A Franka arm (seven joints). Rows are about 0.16 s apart.
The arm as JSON. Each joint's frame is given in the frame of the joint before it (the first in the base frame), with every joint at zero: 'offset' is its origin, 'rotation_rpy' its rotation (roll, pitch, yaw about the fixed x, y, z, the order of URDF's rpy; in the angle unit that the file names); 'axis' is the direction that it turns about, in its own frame. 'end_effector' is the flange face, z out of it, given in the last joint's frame.
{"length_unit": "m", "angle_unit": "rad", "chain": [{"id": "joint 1", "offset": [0.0, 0.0, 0.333], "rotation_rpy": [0.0, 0.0, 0.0], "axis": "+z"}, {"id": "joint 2", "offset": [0.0, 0.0, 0.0], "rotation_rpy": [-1.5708, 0.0, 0.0], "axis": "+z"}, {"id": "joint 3", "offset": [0.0, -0.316, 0.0], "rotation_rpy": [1.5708, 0.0, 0.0], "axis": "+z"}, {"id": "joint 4", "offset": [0.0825, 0.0, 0.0], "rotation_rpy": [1.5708, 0.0, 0.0], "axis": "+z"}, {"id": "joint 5", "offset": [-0.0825, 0.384, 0.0], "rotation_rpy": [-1.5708, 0.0, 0.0], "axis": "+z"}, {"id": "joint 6", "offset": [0.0, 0.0, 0.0], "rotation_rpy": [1.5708, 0.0, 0.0], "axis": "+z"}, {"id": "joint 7", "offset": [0.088, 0.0, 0.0], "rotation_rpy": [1.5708, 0.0, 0.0], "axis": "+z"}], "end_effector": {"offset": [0.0, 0.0, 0.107], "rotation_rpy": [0.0, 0.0, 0.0]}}
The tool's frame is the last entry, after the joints.
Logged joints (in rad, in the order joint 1, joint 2, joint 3, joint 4, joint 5, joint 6, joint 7), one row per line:
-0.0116 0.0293 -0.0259 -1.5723 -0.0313 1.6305 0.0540
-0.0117 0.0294 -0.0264 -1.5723 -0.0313 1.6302 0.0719
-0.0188 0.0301 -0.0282 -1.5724 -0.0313 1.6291 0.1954
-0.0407 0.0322 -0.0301 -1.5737 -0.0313 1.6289 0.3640
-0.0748 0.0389 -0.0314 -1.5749 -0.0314 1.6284 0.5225
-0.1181 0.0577 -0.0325 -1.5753 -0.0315 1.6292 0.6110
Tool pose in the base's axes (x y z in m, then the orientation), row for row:
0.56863 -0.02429 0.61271 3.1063 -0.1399 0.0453
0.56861 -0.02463 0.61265 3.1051 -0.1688 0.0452
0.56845 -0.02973 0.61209 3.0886 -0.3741 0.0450
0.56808 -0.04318 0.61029 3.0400 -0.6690 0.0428
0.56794 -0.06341 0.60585 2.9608 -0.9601 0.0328
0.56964 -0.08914 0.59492 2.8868 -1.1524 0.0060
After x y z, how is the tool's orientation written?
As a rotation vector, in radians.
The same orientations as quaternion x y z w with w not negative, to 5 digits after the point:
0.99875 -0.04498 0.01457 0.01591
0.99830 -0.05427 0.01453 0.01579
0.99253 -0.12022 0.01446 0.01505
0.97644 -0.21488 0.01375 0.01428
0.95109 -0.30841 0.01054 0.01442
0.92860 -0.37070 0.00193 0.01663

